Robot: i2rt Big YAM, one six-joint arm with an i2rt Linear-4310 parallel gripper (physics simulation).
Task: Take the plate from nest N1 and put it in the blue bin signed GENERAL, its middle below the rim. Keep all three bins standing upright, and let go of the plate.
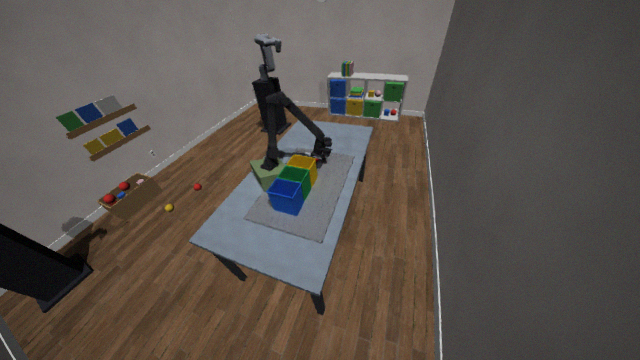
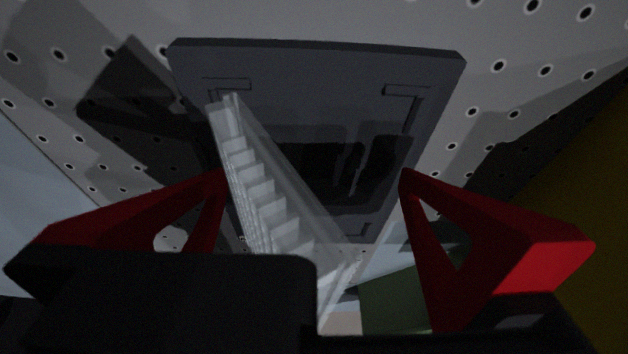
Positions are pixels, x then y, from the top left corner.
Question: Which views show the blue bin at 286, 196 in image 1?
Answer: Image 1 only.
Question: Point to a plate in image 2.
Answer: At 278, 213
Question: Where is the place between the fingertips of my gripper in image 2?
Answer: At 313, 177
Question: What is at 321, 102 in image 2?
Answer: A dark nest.
